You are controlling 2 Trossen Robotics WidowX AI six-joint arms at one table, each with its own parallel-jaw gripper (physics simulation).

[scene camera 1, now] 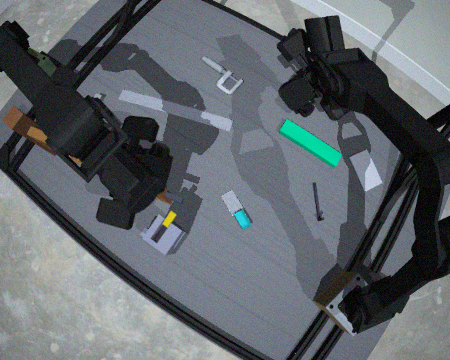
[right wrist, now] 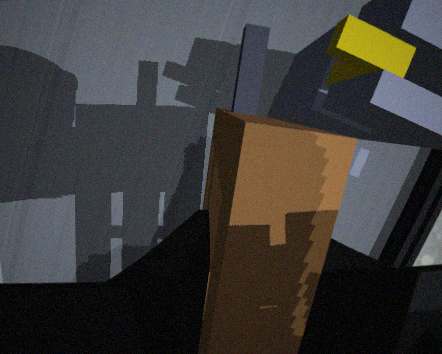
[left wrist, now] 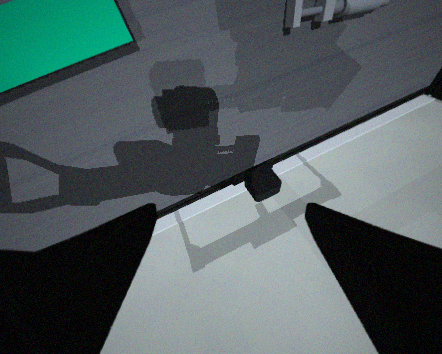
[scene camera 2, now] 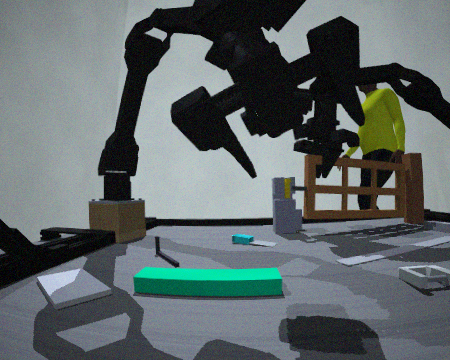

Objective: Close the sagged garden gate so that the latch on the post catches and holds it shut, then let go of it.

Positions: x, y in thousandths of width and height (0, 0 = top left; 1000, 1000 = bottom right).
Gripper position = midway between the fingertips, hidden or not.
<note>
The left gripper (scene camera 2: 686, 412) is open, holding nothing. Also in view: the right gripper (scene camera 1: 321, 510), a brown wooden gate (scene camera 2: 690, 524) and a yellow latch (right wrist: 820, 137).
The left gripper also shows in scene camera 1 (scene camera 1: 686, 201) and in the left wrist view (left wrist: 524, 595). The right gripper shows as well in the right wrist view (right wrist: 533, 620) and in scene camera 2 (scene camera 2: 712, 496). The brown wooden gate shows as well in the right wrist view (right wrist: 619, 538).
</note>
